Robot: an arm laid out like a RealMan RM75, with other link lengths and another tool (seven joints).
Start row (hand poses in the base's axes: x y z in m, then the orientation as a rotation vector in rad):
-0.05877, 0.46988, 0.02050, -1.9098, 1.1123, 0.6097
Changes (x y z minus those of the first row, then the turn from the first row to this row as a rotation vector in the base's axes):
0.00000, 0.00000, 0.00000, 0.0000, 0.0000, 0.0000
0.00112, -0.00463, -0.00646, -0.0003, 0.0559, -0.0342
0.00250, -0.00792, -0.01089, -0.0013, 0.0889, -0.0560
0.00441, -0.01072, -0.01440, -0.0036, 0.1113, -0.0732
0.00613, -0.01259, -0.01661, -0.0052, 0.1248, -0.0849
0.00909, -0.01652, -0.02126, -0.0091, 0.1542, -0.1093
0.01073, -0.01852, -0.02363, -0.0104, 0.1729, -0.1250
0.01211, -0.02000, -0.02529, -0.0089, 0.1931, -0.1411
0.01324, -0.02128, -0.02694, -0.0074, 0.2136, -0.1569
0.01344, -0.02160, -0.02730, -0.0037, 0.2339, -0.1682
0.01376, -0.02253, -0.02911, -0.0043, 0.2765, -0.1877
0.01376, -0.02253, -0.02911, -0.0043, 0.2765, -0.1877
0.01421, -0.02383, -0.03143, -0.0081, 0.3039, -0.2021
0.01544, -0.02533, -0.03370, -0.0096, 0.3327, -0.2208
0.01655, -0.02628, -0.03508, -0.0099, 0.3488, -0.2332
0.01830, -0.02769, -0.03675, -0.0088, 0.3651, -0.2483
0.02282, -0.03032, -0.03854, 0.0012, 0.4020, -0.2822
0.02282, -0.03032, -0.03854, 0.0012, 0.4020, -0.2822
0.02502, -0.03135, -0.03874, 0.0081, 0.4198, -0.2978
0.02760, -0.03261, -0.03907, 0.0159, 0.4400, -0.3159
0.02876, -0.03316, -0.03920, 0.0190, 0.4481, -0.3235
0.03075, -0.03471, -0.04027, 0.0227, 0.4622, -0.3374
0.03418, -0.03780, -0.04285, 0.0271, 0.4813, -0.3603
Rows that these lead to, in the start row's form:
-0.05877, 0.46988, 0.02050, -1.9098, 1.1123, 0.6097
-0.05765, 0.46525, 0.01404, -1.8803, 1.1781, 0.6474
-0.05627, 0.46196, 0.00961, -1.8616, 1.2185, 0.6683
-0.05436, 0.45916, 0.00610, -1.8482, 1.2488, 0.6803
-0.05264, 0.45729, 0.00389, -1.8392, 1.2683, 0.6867
-0.04968, 0.45336, -0.00076, -1.8203, 1.3099, 0.7009
-0.04804, 0.45136, -0.00313, -1.8068, 1.3358, 0.7102
-0.04666, 0.44988, -0.00479, -1.7901, 1.3613, 0.7221
-0.04553, 0.44860, -0.00644, -1.7733, 1.3867, 0.7343
-0.04533, 0.44828, -0.00680, -1.7577, 1.4067, 0.7499
-0.04501, 0.44735, -0.00861, -1.7342, 1.4497, 0.7813
-0.04501, 0.44735, -0.00861, -1.7342, 1.4497, 0.7813
-0.04456, 0.44605, -0.01093, -1.7201, 1.4807, 0.7990
-0.04333, 0.44455, -0.01320, -1.7000, 1.5147, 0.8163
-0.04222, 0.44360, -0.01458, -1.6867, 1.5350, 0.8250
-0.04047, 0.44219, -0.01625, -1.6698, 1.5567, 0.8328
-0.03595, 0.43956, -0.01804, -1.6250, 1.6006, 0.8535
-0.03595, 0.43956, -0.01804, -1.6250, 1.6006, 0.8535
-0.03375, 0.43853, -0.01824, -1.6019, 1.6197, 0.8647
-0.03117, 0.43727, -0.01857, -1.5752, 1.6414, 0.8770
-0.03001, 0.43672, -0.01870, -1.5642, 1.6504, 0.8817
-0.02802, 0.43517, -0.01977, -1.5457, 1.6674, 0.8886
-0.02459, 0.43208, -0.02235, -1.5177, 1.6939, 0.8952

